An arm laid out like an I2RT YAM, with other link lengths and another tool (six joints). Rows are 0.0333 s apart.
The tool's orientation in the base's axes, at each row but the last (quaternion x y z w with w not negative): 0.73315, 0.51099, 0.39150, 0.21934; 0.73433, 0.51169, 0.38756, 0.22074; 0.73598, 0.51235, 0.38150, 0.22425; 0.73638, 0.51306, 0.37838, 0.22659; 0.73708, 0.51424, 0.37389, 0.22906; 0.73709, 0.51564, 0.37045, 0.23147; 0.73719, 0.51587, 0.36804, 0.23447; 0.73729, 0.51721, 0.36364, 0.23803; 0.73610, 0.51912, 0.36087, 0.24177; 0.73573, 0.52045, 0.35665, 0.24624; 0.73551, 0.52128, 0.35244, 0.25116; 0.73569, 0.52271, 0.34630, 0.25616; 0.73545, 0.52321, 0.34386, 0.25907
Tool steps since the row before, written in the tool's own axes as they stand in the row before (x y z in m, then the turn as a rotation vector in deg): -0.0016, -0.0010, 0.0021, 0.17, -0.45, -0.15; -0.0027, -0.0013, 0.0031, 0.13, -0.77, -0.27; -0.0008, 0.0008, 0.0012, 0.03, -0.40, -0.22; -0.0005, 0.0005, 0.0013, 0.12, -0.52, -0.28; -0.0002, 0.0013, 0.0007, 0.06, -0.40, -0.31; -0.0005, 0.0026, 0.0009, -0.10, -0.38, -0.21; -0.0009, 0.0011, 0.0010, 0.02, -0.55, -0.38; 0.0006, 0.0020, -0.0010, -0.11, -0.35, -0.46; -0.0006, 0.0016, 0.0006, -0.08, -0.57, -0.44; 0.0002, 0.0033, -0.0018, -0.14, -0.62, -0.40; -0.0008, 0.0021, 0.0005, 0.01, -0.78, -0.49; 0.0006, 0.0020, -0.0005, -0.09, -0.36, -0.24; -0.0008, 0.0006, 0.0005, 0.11, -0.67, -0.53
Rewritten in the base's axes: 0.0008, -0.0009, -0.0025, -0.35, 0.32, -0.18; 0.0012, -0.0018, -0.0037, -0.64, 0.39, -0.35; 0.0013, -0.0010, -0.0004, -0.40, 0.16, -0.14; 0.0012, -0.0006, -0.0006, -0.50, 0.29, -0.17; 0.0013, -0.0006, 0.0004, -0.47, 0.19, -0.08; 0.0021, -0.0014, 0.0012, -0.41, 0.04, -0.18; 0.0013, -0.0012, -0.0001, -0.62, 0.20, -0.16; 0.0005, -0.0002, 0.0023, -0.59, 0.01, 0.00; 0.0013, -0.0011, 0.0006, -0.70, 0.11, -0.16; 0.0006, -0.0009, 0.0036, -0.71, 0.07, -0.24; 0.0015, -0.0014, 0.0010, -0.84, 0.27, -0.27; 0.0009, -0.0001, 0.0019, -0.42, 0.03, -0.14; 0.0006, -0.0010, -0.0001, -0.78, 0.33, -0.14
